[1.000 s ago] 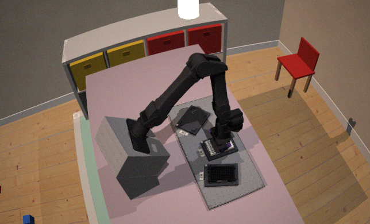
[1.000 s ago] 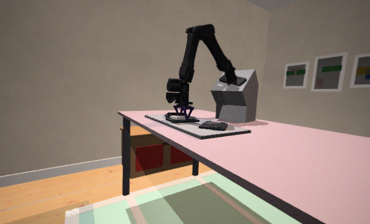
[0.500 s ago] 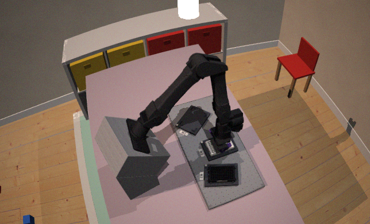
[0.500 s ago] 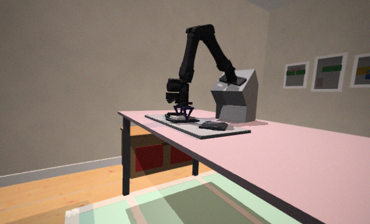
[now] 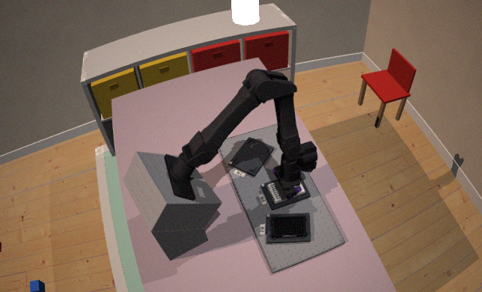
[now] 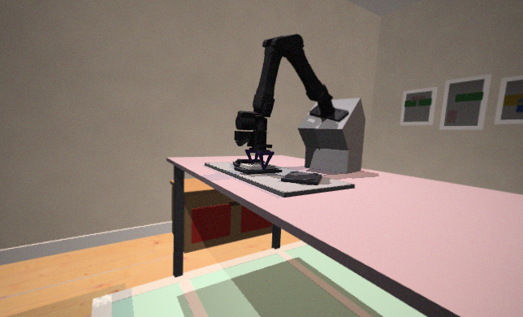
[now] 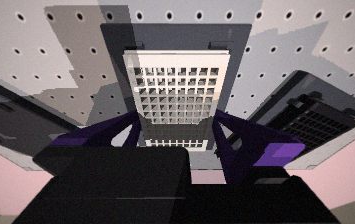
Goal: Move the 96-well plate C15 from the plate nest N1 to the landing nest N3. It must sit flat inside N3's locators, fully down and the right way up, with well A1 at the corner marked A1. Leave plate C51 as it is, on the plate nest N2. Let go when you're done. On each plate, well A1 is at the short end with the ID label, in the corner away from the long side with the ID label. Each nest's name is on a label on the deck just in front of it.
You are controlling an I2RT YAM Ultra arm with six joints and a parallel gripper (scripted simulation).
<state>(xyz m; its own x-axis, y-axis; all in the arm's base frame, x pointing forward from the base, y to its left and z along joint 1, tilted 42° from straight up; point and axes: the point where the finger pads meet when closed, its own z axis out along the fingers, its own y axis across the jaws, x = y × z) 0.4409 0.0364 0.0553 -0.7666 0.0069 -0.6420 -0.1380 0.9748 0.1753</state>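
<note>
Right now my hand is right at the white 96-well plate C15. From my hand the other things lie so: deck label (160 mm behind, 120 mm to the left, 20 mm below); dark landing nest N3 (20 mm below); black plate C51 (170 mm to the right, 20 mm behind).
</note>
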